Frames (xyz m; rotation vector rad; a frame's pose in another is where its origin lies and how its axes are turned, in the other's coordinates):
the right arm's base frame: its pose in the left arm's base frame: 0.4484 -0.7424 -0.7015 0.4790 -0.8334 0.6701
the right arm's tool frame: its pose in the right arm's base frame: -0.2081 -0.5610 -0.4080 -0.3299 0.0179 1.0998
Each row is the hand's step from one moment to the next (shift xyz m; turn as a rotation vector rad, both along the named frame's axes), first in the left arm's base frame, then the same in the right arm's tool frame.
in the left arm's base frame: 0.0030 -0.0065 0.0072 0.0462 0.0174 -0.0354
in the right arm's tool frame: -0.0039 -0.0084 0.0041 -0.0117 0.0034 -0.0595
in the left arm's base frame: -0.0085 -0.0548 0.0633 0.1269 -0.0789 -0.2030
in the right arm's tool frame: -0.0219 -0.0530 0.0616 -0.1830 0.0759 -0.1559
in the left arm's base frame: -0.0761 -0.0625 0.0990 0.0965 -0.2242 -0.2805
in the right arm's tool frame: 0.0048 -0.0426 0.1329 -0.3305 0.1353 -0.1034
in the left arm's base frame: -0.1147 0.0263 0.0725 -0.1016 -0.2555 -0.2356
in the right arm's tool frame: 0.0844 0.0135 0.1086 -0.2822 0.2120 0.0810
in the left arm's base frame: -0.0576 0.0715 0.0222 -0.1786 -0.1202 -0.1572
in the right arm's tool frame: 0.0883 0.0262 0.0211 -0.1111 0.2137 0.1143
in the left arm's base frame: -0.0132 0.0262 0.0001 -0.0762 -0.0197 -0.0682
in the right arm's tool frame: 0.0270 0.0113 -0.0020 -0.0201 0.0965 0.0338
